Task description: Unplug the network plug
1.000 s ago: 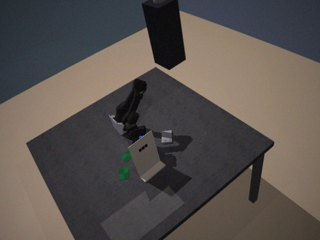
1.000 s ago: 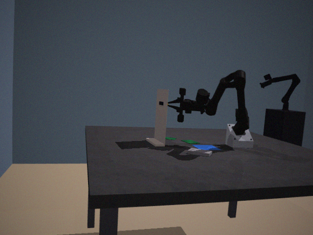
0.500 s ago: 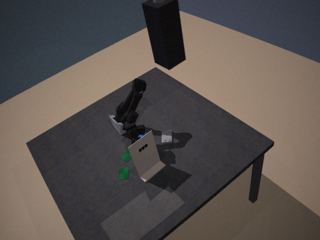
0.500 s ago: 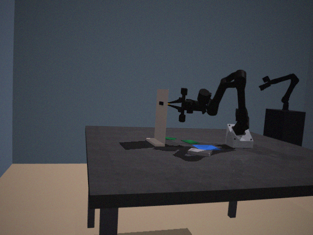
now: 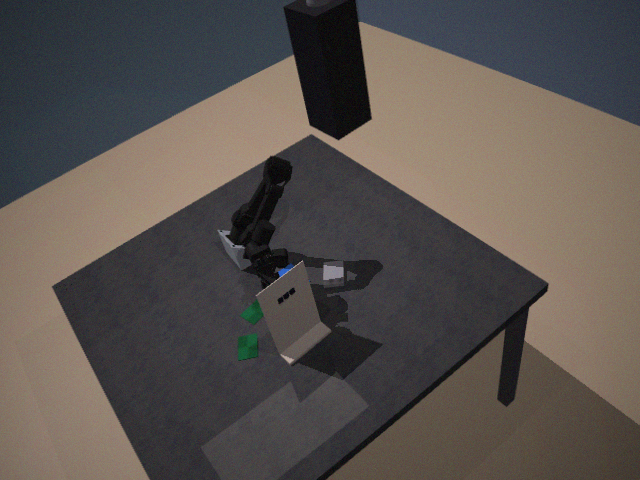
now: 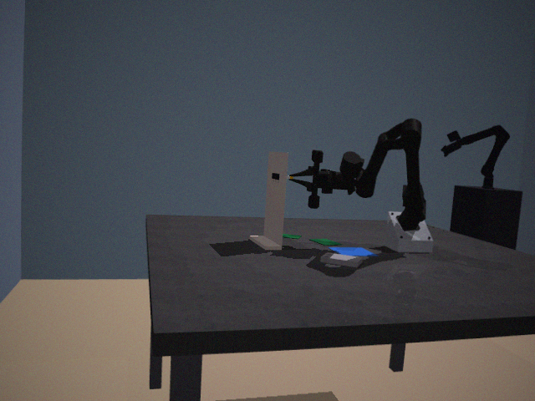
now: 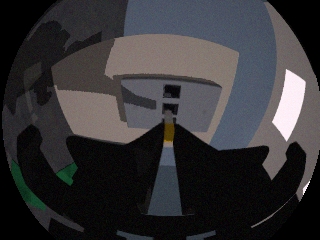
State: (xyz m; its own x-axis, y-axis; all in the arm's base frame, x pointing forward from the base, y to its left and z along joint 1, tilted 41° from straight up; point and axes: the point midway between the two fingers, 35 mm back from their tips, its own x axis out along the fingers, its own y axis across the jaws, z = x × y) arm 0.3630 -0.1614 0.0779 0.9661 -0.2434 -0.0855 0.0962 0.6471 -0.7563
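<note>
Now: gripper tip 220 mm above the blue marked square, 190 mm past it and 120 mm to the right of it. Round my gripper tip: network plug (10 mm ahead); grey panel (80 mm below, 50 mm ahead); pale grey flat block (250 mm to the left, 210 mm below, 80 mm behind).
</note>
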